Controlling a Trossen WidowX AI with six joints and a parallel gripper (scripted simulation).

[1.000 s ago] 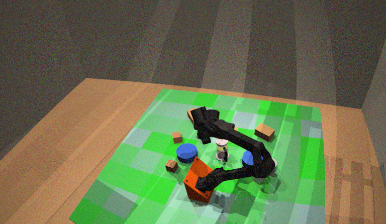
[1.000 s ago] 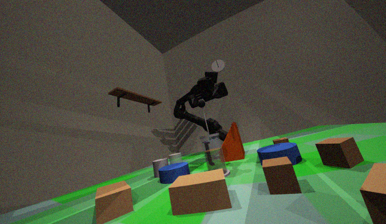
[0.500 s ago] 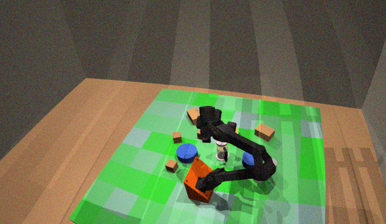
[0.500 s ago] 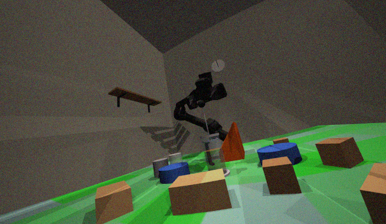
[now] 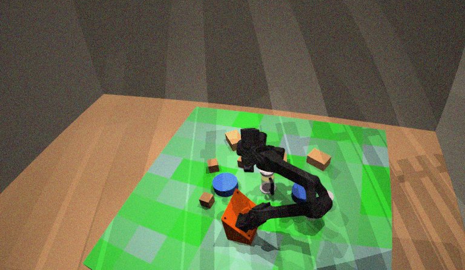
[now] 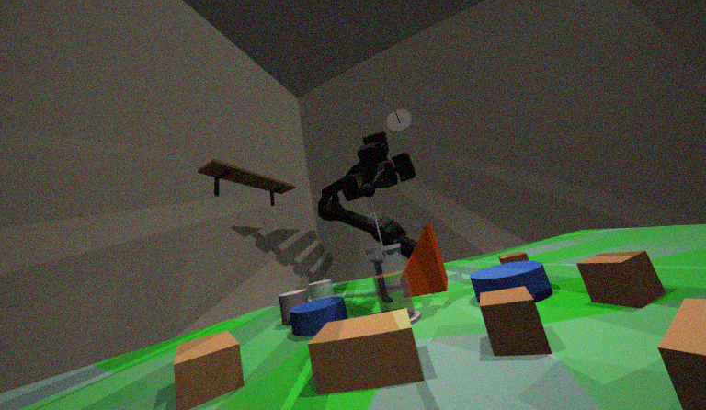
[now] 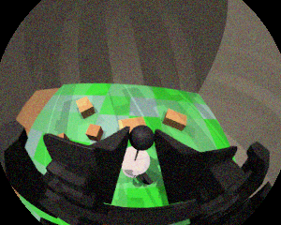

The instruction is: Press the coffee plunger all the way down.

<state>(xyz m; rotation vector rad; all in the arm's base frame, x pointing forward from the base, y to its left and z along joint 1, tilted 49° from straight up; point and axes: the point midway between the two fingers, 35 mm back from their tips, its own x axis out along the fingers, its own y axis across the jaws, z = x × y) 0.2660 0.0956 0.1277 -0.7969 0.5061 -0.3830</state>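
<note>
Now: the coffee press 20 mm behind my gripper tip, 10 mm to the right of it and 130 mm below it.
</note>
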